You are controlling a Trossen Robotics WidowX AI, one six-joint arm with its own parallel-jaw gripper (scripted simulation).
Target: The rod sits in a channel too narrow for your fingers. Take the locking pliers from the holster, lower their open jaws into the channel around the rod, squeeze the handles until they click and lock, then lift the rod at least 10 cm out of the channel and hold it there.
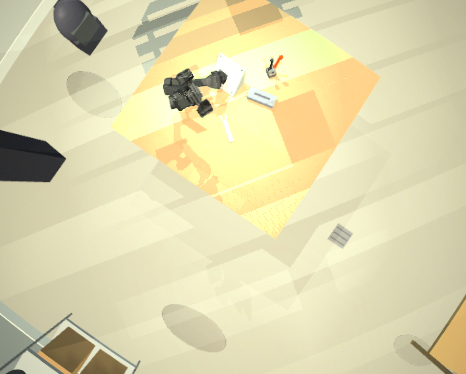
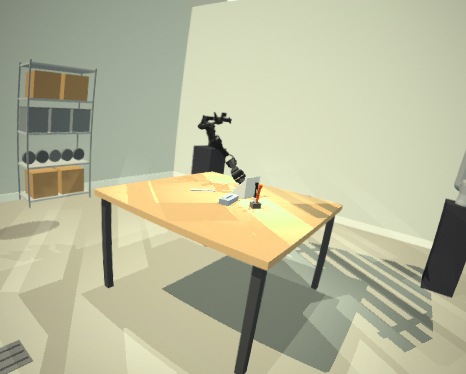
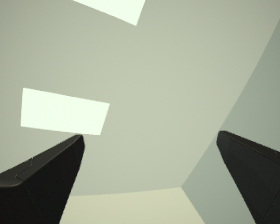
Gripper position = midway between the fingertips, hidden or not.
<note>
The gripper (image 1: 198, 88) is open, with nothing in its grasp.
The gripper also shows in image 3 (image 3: 151, 139).
</note>
